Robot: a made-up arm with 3 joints. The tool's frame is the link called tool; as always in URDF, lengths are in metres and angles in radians. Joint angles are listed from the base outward. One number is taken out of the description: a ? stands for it. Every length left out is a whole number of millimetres.
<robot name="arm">
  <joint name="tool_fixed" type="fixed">
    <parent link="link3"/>
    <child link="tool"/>
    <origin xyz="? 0 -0.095"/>
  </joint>
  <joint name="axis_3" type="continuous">
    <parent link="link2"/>
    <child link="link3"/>
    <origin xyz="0 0.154 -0.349"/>
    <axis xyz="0 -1 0"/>
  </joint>
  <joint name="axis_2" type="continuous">
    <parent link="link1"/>
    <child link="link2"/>
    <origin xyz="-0.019 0 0.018"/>
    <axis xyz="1 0 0"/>
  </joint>
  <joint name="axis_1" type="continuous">
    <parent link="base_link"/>
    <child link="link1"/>
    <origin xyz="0 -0.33 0.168"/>
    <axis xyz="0 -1 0"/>
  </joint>
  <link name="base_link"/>
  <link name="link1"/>
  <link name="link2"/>
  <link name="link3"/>
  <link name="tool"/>
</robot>
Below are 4 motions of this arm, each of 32 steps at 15 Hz.
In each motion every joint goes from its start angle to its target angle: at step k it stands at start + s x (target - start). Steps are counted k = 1, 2, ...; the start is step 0. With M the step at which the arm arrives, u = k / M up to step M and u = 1 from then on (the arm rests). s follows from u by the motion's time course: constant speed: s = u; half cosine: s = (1 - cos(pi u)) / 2; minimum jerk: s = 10 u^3 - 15 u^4 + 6 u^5.
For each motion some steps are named. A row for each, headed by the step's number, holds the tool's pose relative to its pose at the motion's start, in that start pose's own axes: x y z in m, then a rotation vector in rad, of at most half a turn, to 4 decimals.
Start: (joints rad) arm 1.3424 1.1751 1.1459
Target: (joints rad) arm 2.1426 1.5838 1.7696
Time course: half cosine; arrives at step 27
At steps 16, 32:
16: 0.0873 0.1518 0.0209 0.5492 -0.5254 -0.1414
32: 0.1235 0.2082 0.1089 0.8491 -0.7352 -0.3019

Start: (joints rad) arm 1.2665 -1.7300 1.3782
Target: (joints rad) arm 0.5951 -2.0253 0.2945
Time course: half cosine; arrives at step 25
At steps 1, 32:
1: -0.0006 -0.0005 0.0008 0.0023 0.0039 0.0016
32: -0.0088 -0.2261 0.1058 0.2947 0.8345 0.6601

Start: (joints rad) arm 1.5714 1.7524 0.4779
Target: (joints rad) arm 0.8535 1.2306 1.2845
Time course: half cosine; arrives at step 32
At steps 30, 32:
30: 0.1057 -0.2986 -0.0919 -0.8862 -0.6918 -0.0793
32: 0.1055 -0.3015 -0.0906 -0.8950 -0.6956 -0.0770

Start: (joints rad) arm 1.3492 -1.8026 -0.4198
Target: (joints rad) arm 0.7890 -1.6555 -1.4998
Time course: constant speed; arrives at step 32
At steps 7, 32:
7: -0.0233 -0.0159 0.0396 -0.0338 0.2097 0.1195
32: -0.0344 -0.0580 0.1900 -0.3864 0.9612 0.4526

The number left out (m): -0.174
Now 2 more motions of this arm.
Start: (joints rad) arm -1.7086 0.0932 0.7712
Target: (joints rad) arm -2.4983 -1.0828 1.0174
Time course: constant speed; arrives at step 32
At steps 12, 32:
12: -0.0837 -0.2427 0.1129 -0.2713 0.2053 0.3445
32: 0.0710 -0.5874 0.3733 -0.3815 0.5177 1.1002

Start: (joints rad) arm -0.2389 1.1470 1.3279
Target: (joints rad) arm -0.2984 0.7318 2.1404
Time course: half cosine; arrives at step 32
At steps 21, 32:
21: 0.0560 -0.1563 -0.0798 -0.0200 -0.5690 0.3112
32: 0.0931 -0.2004 -0.0910 0.0203 -0.7650 0.4279

